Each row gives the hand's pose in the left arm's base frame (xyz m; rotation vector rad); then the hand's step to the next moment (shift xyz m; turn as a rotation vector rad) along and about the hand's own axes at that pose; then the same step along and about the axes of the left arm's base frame.
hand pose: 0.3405 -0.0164 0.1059 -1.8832 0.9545 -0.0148
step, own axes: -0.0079 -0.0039 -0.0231 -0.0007 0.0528 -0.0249
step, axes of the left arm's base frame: -0.0123 -0.0119 0.0179 -0.0423 -0.0293 -0.0276
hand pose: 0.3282 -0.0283 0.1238 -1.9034 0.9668 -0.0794
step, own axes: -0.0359 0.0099 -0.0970 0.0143 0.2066 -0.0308
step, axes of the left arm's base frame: -0.0723 -0.0493 0.0560 -0.1250 -0.0774 -0.1490
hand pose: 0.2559 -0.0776 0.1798 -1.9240 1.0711 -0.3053
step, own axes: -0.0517 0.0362 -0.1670 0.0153 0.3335 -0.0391
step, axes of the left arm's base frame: -0.1470 -0.0653 0.0775 -0.2004 -0.1127 -0.2452
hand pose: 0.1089 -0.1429 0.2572 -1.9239 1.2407 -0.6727
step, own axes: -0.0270 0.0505 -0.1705 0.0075 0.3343 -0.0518
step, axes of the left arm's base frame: -0.1653 -0.0395 0.0590 -0.2134 -0.1096 -0.2386
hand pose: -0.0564 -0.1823 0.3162 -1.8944 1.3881 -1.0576
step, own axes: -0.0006 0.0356 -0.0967 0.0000 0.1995 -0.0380
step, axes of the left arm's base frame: -0.1001 -0.0091 0.0228 -0.1340 -0.0610 -0.1398
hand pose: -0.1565 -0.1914 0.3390 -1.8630 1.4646 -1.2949
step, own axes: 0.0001 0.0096 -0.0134 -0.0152 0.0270 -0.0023
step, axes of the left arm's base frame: -0.0164 -0.0007 -0.0013 -0.0157 0.0051 -0.0263
